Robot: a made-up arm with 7 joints.
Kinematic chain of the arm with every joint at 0, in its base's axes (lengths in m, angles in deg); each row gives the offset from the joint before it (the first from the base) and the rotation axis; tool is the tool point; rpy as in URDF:
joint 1: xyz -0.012 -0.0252 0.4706 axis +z
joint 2: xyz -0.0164 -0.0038 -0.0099 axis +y
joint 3: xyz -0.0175 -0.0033 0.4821 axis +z
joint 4: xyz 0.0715 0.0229 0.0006 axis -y
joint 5: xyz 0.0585 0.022 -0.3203 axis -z
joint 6: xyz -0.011 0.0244 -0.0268 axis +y
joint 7: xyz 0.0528 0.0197 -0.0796 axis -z
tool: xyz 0.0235 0.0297 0.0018 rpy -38.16 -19.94 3
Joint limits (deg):
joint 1: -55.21..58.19
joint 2: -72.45..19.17
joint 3: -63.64..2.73
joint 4: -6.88..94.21
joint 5: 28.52..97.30
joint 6: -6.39..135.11
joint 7: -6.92..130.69
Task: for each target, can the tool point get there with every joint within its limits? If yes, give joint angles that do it. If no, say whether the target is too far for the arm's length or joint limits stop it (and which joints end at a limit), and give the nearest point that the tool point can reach.
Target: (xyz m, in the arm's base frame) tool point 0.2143 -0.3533 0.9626
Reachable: yes | joints -42.97 -7.34 -30.18 81.07 43.63 114.70 7.85
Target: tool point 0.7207 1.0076 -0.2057
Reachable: no: too far | nearest point 0.2945 0.4069 0.5529 | short by 1.057 m
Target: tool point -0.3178 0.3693 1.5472
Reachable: no: too far | nearest point -0.2283 0.2505 1.2122 | short by 0.367 m
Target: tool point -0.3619 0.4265 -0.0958
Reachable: no: joint limits stop it (at a limit: joint 1, joint 2, joint 3) | nearest point -0.0230 0.2177 0.4452 | short by 0.672 m
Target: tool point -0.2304 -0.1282 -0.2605
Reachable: no: joint limits stop it (at a limit: joint 1, joint 2, joint 3, joint 5) | nearest point -0.0662 -0.1752 0.4370 | short by 0.718 m
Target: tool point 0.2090 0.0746 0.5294
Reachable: yes | joints 6.40 9.47 -20.60 18.25 45.12 114.27 42.93
